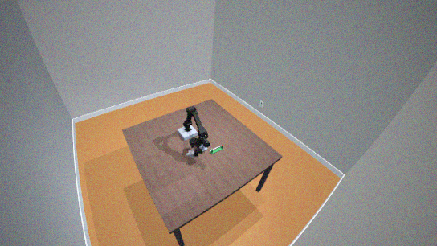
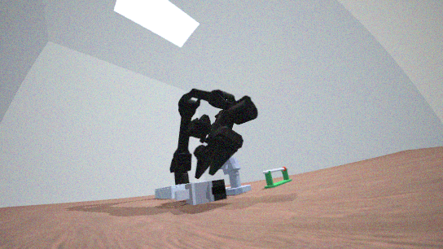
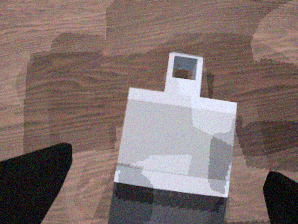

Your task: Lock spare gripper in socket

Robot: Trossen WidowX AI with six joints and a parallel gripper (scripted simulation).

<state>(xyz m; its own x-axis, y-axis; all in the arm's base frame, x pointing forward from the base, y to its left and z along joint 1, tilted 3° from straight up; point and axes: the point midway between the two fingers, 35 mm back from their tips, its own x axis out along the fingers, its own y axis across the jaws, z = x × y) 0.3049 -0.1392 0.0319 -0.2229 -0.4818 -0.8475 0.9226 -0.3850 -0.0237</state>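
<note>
Right now the spare gripper is 1 cm behind my gripper tip, 1 cm to the right of it and 3 cm below it. The rest, counted from my gripper tip: cradle: 11 cm ahead, 23 cm to the left, 3 cm below; grey mount: 1 cm behind, 13 cm to the left, 1 cm below.
</note>
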